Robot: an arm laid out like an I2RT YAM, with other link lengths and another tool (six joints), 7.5 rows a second.
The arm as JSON. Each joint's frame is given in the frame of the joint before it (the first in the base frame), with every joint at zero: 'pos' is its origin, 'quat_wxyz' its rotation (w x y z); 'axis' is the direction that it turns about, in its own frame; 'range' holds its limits. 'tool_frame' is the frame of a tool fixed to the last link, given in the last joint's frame.
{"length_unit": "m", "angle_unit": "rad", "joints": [
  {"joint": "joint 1", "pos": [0.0, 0.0, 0.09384], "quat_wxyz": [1.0, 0.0, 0.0, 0.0], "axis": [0.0, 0.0, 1.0], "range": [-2.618, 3.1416]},
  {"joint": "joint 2", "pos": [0.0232, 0.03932, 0.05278], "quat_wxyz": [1.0, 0.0, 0.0, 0.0], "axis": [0.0, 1.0, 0.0], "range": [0.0, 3.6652]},
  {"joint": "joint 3", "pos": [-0.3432, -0.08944, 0.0], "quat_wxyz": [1.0, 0.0, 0.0, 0.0], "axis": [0.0, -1.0, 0.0], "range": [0.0, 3.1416]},
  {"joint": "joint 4", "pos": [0.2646, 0.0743, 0.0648], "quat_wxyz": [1.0, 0.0, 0.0, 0.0], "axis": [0.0, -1.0, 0.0], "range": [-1.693, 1.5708]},
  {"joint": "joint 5", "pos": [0.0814, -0.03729, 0.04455], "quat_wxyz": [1.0, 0.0, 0.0, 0.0], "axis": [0.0, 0.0, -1.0], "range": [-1.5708, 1.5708]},
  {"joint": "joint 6", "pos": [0.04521, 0.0, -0.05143], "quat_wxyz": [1.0, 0.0, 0.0, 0.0], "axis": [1.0, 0.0, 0.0], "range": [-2.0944, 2.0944]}
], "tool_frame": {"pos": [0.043, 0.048, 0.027], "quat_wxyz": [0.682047, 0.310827, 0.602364, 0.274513]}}
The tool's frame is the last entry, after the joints.
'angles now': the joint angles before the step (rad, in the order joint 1, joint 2, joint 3, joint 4, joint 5, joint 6). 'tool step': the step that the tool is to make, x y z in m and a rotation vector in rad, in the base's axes. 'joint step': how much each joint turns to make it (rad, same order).
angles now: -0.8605 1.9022 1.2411 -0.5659 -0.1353 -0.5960
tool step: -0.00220 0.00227 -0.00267 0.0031 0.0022 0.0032
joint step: -0.0007 -0.0031 -0.0146 0.0073 -0.0016 -0.0036
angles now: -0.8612 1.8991 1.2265 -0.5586 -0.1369 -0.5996
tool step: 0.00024 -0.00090 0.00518 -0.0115 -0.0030 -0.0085
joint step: 0.0005 -0.0100 0.0059 -0.0043 0.0079 0.0067
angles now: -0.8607 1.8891 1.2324 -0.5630 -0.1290 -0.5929
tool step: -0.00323 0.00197 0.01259 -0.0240 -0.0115 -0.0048
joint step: -0.0013 -0.0348 -0.0018 -0.0072 0.0077 0.0008
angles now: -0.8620 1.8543 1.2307 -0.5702 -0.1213 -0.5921
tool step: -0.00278 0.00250 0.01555 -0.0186 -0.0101 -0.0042
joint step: -0.0001 -0.0350 0.0106 -0.0246 0.0057 0.0022
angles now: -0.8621 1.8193 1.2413 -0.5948 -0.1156 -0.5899
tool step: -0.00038 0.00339 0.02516 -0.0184 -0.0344 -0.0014
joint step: 0.0023 -0.0432 0.0293 -0.0350 -0.0114 0.0092
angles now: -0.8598 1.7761 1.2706 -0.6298 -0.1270 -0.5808
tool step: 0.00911 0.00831 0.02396 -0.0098 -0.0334 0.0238
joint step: 0.0266 -0.0237 0.0492 -0.0420 -0.0154 0.0107
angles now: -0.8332 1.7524 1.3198 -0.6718 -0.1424 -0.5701
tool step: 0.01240 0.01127 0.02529 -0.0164 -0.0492 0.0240
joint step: 0.0371 -0.0251 0.0455 -0.0214 -0.0155 0.0234
